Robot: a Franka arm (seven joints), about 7 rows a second.
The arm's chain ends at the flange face. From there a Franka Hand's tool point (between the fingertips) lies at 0.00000 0.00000 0.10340 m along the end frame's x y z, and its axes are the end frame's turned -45 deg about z.
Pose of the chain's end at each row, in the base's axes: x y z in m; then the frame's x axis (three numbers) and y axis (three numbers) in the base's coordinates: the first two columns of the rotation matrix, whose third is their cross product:
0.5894 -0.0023 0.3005 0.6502 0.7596 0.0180 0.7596 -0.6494 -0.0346
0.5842 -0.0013 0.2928 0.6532 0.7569 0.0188 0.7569 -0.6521 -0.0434
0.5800 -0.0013 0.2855 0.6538 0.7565 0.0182 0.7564 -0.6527 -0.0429
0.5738 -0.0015 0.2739 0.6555 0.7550 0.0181 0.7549 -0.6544 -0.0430
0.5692 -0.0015 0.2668 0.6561 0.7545 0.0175 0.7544 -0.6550 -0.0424
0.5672 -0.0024 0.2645 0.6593 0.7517 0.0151 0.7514 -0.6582 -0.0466
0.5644 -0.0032 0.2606 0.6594 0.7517 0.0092 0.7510 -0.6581 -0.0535
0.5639 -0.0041 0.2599 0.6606 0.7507 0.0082 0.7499 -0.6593 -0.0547
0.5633 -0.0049 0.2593 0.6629 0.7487 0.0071 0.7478 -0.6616 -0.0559
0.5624 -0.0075 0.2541 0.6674 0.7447 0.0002 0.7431 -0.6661 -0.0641
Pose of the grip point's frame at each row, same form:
0.5879 0.0014 0.1972 -0.0774 0.9963 0.0372 0.9969 0.0779 -0.0117
0.5821 0.0031 0.1895 -0.0733 0.9963 0.0440 0.9971 0.0741 -0.0174
0.5779 0.0030 0.1822 -0.0725 0.9965 0.0432 0.9972 0.0734 -0.0175
0.5717 0.0028 0.1706 -0.0703 0.9966 0.0432 0.9973 0.0711 -0.0176
0.5671 0.0027 0.1635 -0.0695 0.9967 0.0424 0.9974 0.0704 -0.0176
0.5646 0.0019 0.1612 -0.0651 0.9969 0.0436 0.9975 0.0661 -0.0223
0.5609 0.0012 0.1574 -0.0648 0.9969 0.0443 0.9973 0.0662 -0.0313
0.5602 0.0003 0.1567 -0.0631 0.9970 0.0445 0.9974 0.0646 -0.0329
0.5595 -0.0005 0.1561 -0.0600 0.9972 0.0445 0.9975 0.0616 -0.0345
0.5575 -0.0031 0.1509 -0.0535 0.9976 0.0455 0.9974 0.0556 -0.0452

